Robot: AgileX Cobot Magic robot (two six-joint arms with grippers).
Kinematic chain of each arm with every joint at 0, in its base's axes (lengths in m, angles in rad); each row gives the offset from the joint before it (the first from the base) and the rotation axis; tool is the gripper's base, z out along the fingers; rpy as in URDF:
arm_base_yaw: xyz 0 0 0.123 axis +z
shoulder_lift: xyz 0 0 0 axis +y
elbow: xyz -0.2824 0 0.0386 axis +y
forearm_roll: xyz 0.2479 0 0.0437 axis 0.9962 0 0.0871
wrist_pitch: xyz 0 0 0 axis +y
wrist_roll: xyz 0.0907 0 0.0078 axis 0.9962 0 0.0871
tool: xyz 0 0 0 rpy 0 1.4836 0
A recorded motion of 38 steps. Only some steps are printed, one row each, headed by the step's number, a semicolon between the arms.
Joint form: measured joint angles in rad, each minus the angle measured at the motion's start. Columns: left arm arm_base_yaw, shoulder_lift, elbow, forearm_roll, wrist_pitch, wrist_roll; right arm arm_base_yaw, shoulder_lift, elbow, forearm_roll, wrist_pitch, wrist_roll.
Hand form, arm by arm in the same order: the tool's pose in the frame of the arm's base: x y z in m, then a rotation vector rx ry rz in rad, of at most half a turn. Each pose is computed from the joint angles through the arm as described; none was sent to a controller.
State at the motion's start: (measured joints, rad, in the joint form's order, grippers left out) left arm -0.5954 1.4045 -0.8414 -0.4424 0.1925 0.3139; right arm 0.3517 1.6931 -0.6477 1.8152 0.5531 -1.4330
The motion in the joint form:
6: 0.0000 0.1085 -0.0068 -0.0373 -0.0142 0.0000; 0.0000 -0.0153 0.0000 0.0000 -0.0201 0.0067
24: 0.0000 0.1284 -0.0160 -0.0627 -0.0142 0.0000; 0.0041 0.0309 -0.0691 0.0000 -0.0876 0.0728
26: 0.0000 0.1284 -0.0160 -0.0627 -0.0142 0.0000; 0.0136 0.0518 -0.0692 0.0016 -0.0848 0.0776
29: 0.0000 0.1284 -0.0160 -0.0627 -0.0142 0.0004; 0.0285 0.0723 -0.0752 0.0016 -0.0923 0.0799
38: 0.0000 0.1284 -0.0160 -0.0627 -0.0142 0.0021; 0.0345 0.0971 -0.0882 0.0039 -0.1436 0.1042
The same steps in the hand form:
6: 0.2536 -0.1809 0.2276 0.5505 2.2867 -0.4738; 0.2555 0.1417 0.1528 -0.1697 2.4529 0.9720
24: 0.2566 -0.1833 0.2242 0.5258 2.3047 -0.4877; 0.2746 0.1445 0.1513 -0.0725 2.4673 0.9210
26: 0.2566 -0.1833 0.2242 0.5258 2.3047 -0.4877; 0.2737 0.1475 0.1451 -0.0714 2.4906 0.9270
29: 0.2566 -0.1833 0.2242 0.5263 2.3045 -0.4875; 0.2735 0.1517 0.1397 -0.0798 2.5106 0.9213
38: 0.2566 -0.1833 0.2242 0.5282 2.3039 -0.4867; 0.2779 0.1510 0.1326 -0.0294 2.5401 0.8657

